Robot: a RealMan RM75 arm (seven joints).
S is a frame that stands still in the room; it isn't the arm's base.
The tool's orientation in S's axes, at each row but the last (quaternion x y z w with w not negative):
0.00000 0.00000 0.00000 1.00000
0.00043 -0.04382 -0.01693 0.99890
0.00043 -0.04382 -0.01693 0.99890
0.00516 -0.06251 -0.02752 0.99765
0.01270 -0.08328 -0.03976 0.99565
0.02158 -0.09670 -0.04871 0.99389
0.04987 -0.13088 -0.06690 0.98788
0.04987 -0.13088 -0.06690 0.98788
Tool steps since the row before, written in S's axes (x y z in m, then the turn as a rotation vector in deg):
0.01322 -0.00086 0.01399 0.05 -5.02 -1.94
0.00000 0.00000 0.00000 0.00 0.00 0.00
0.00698 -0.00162 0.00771 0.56 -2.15 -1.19
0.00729 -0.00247 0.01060 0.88 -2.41 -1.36
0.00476 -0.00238 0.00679 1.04 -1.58 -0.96
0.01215 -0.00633 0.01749 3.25 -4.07 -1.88
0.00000 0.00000 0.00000 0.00 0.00 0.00
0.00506 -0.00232 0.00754 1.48 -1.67 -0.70
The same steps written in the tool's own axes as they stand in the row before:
0.01322 -0.00086 0.01399 0.05 -5.02 -1.94
0.00000 0.00000 0.00000 0.00 0.00 0.00
0.00768 -0.00137 0.00707 0.53 -2.13 -1.24
0.00868 -0.00192 0.00962 0.84 -2.38 -1.44
0.00599 -0.00179 0.00594 0.99 -1.52 -1.09
0.01583 -0.00425 0.01500 3.23 -3.84 -2.34
0.00000 0.00000 0.00000 0.00 0.00 0.00
0.00708 -0.00081 0.00609 1.48 -1.55 -0.93

